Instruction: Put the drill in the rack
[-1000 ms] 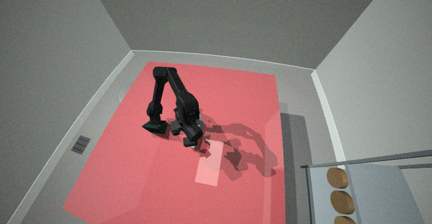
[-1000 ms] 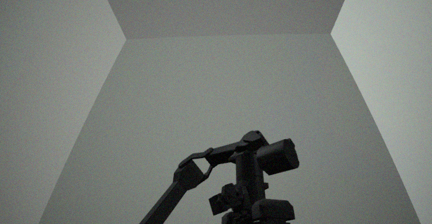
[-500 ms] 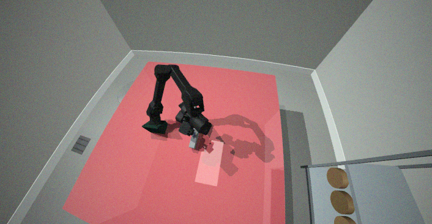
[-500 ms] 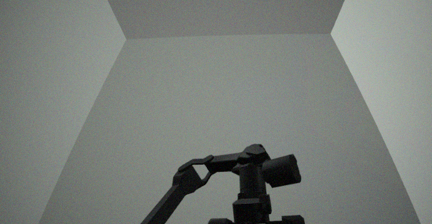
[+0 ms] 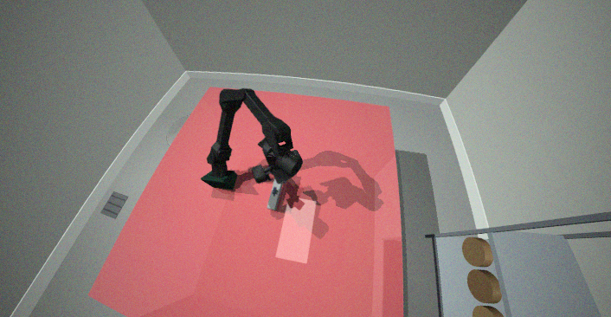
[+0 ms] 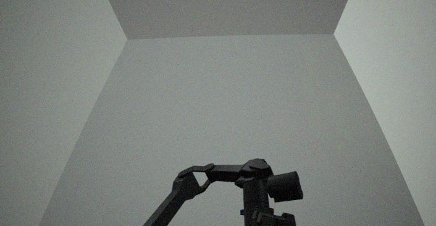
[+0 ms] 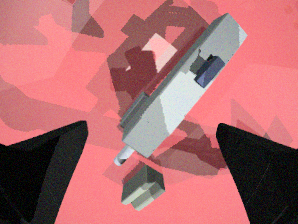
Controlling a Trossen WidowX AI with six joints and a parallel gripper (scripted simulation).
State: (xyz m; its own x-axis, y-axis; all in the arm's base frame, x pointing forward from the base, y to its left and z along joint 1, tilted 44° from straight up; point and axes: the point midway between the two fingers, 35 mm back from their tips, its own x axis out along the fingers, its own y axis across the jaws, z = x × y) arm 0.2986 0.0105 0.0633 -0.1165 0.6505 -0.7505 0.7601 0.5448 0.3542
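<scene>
The drill lies 20 mm behind my gripper tip, 20 mm to the left of it and 70 mm below it. Round my gripper tip: key (20 mm behind, 60 mm to the right, 70 mm below); then rack (100 mm behind, 130 mm to the left, 100 mm below).
</scene>
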